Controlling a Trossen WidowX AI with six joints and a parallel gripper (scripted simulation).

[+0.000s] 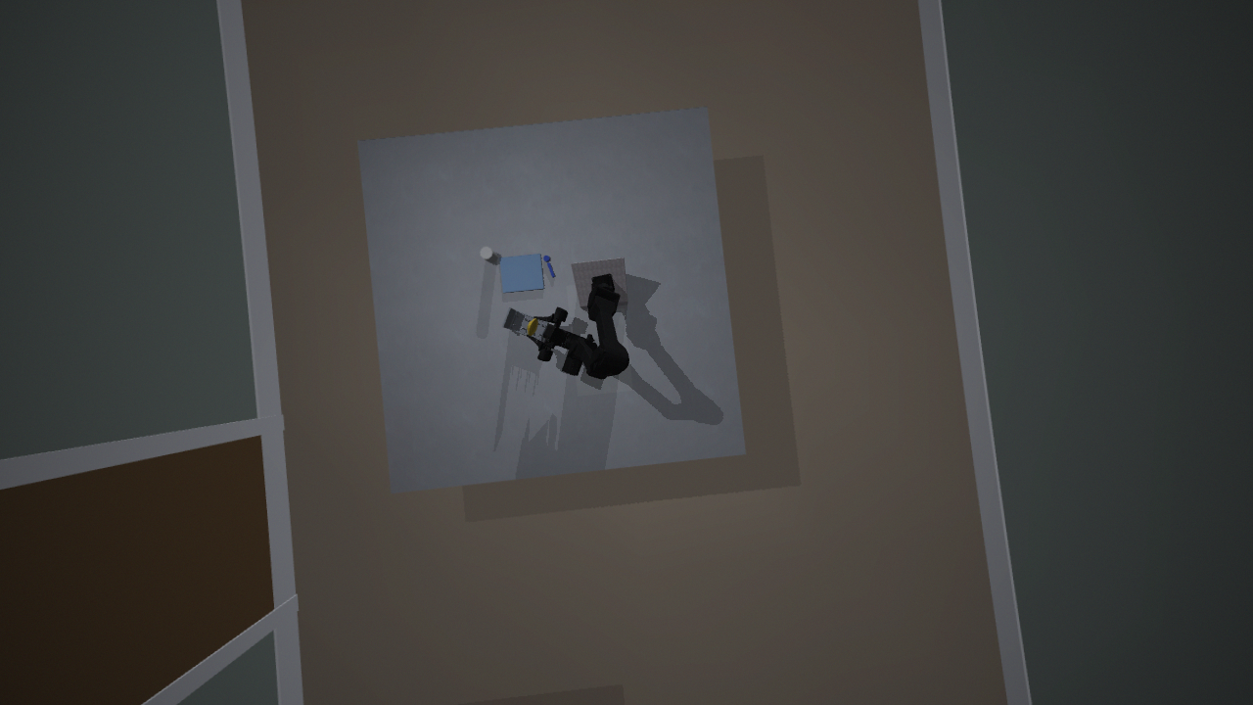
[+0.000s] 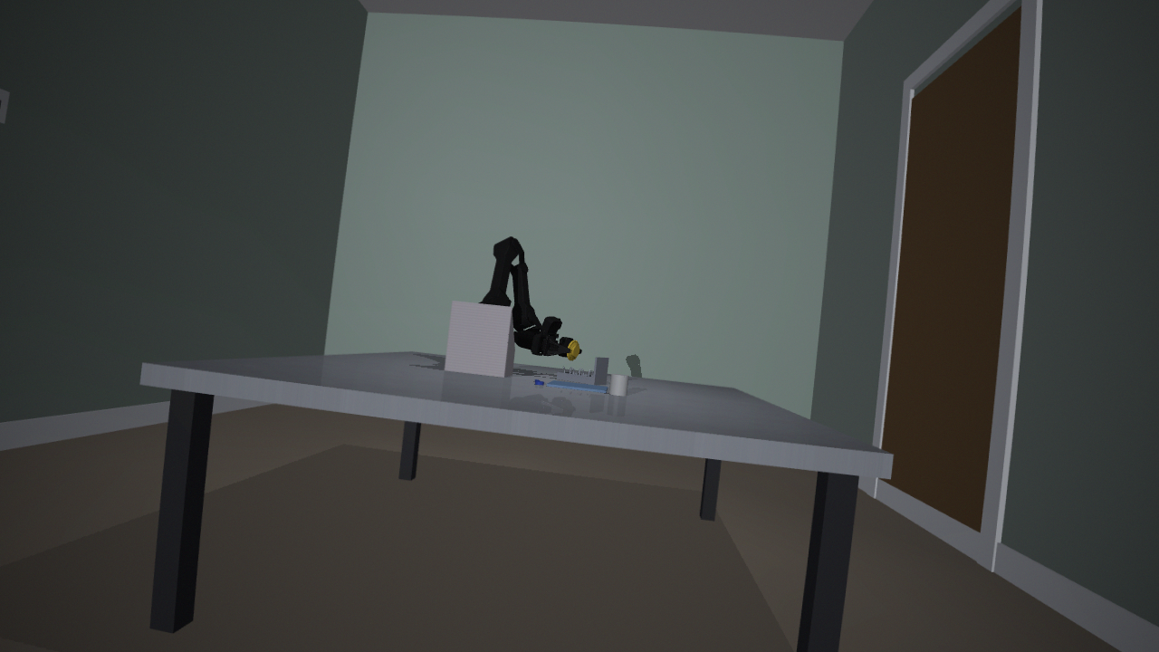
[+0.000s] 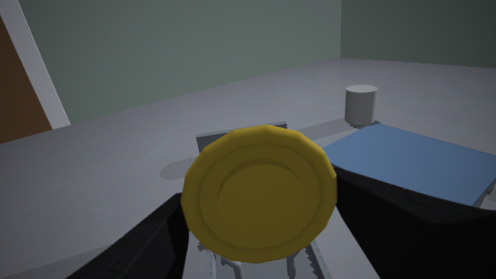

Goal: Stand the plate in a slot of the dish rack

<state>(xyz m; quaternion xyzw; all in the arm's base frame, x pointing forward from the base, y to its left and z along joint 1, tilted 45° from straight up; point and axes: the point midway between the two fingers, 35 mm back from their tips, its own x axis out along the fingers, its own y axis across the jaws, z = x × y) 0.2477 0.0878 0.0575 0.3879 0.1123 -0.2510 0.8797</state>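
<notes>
The grey dish rack is 3 cm ahead of my gripper tip, 1 cm to the right of it and 6 cm below it. Round my gripper tip: yellow plate 1 cm behind; blue spoon 9 cm behind, 22 cm to the right, 8 cm below; blue mat 2 cm ahead, 21 cm to the right, 9 cm below.
</notes>
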